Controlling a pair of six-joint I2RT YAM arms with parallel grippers.
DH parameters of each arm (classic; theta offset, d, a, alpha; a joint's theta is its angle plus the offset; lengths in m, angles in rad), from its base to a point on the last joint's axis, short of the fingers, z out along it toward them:
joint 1: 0 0.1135 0.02 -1.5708
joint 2: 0 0 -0.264 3.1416
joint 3: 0.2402 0 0.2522 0
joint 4: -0.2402 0 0.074 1.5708
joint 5: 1.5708 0 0 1.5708
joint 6: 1.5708 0.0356 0 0
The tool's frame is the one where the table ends.
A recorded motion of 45 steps. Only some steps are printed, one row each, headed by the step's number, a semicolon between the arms.
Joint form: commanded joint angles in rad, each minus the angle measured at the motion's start. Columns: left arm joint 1, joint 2, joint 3, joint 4, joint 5, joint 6; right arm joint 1, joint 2, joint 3, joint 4, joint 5, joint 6.
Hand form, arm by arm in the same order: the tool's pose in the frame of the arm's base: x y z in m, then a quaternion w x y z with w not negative. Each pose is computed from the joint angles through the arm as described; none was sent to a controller.
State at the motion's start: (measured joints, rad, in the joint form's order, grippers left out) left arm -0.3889 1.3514 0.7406 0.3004 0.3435 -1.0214; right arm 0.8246 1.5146 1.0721 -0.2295 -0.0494 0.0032
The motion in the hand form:
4: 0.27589 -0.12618 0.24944 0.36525 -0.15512 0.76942 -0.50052; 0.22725 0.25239 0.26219 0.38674 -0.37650 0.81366 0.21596
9: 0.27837 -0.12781 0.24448 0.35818 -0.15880 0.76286 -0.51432; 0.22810 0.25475 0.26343 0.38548 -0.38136 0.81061 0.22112
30: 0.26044 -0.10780 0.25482 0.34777 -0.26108 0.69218 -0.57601; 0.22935 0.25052 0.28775 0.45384 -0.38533 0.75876 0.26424
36: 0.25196 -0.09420 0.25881 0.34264 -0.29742 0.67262 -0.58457; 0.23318 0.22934 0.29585 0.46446 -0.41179 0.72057 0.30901
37: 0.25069 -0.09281 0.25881 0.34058 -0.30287 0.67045 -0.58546; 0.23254 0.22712 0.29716 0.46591 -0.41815 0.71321 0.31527
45: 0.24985 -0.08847 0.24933 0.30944 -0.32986 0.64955 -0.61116; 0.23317 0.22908 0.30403 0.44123 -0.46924 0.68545 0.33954
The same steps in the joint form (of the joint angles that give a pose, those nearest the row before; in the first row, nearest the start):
4: -0.0007 0.0121 -0.0074 0.0809 -0.0017 -0.0329; 0.0037 0.0006 0.0109 0.0055 -0.0414 0.0030
9: -0.0007 0.0359 -0.0187 0.1339 0.0152 -0.0639; 0.0051 0.0083 0.0222 0.0041 -0.0547 -0.0016
30: 0.0352 -0.0766 -0.1158 0.2501 -0.0317 -0.3363; -0.0123 -0.0455 0.0024 0.1522 -0.1157 -0.0295
36: 0.0709 -0.1425 -0.1467 0.2288 -0.0383 -0.4097; -0.0835 -0.1016 -0.0398 0.1986 -0.2876 -0.0787
37: 0.0742 -0.1507 -0.1513 0.2245 -0.0397 -0.4209; -0.0898 -0.1101 -0.0454 0.2040 -0.3124 -0.0885
45: 0.0928 -0.1369 -0.1939 0.3023 -0.0080 -0.5291; -0.0990 -0.0948 0.0078 0.1248 -0.4378 -0.1670

